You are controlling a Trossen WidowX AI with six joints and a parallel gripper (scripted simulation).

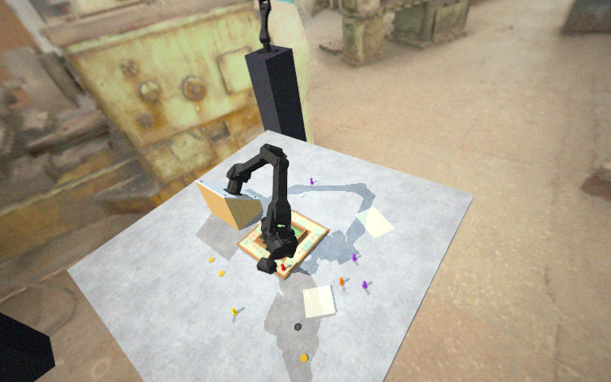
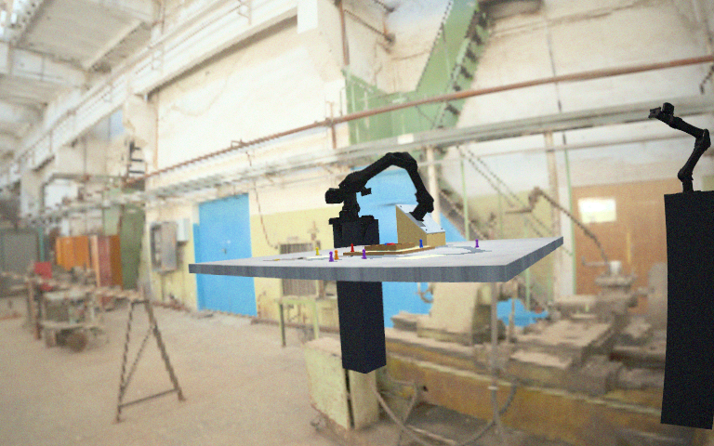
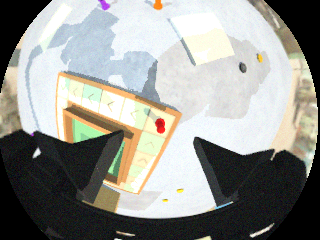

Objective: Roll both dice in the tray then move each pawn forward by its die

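Right now my gripper tip is 3 cm above the red pawn. Round my gripper tip: blue pawn 20 cm behind, 21 cm to the left, 3 cm below; then yellow pawn 23 cm to the right, 4 cm below; then orange pawn 20 cm ahead, 11 cm to the left, 4 cm below.
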